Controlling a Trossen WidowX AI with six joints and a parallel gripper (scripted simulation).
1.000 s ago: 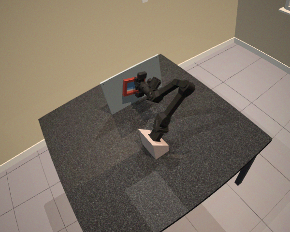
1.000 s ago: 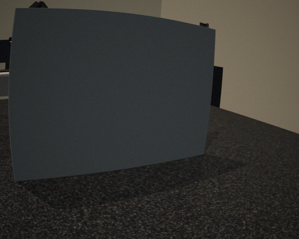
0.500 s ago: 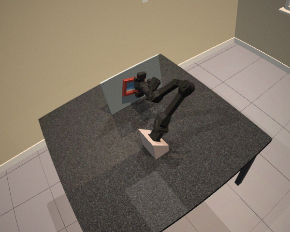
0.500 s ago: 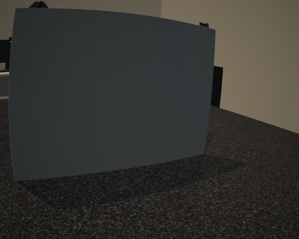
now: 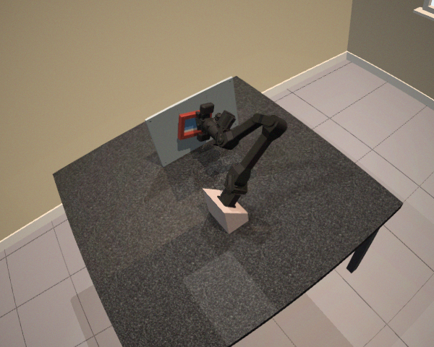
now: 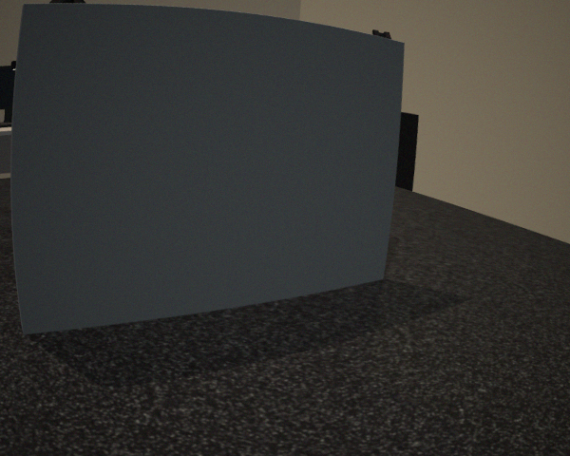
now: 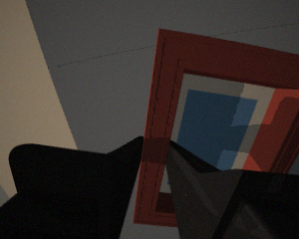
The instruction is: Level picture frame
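The picture frame lies 2 cm to the left of my gripper tip and 5 cm below it. Also, from my gripper tip: grey wall panel (2 cm ahead, 7 cm below).
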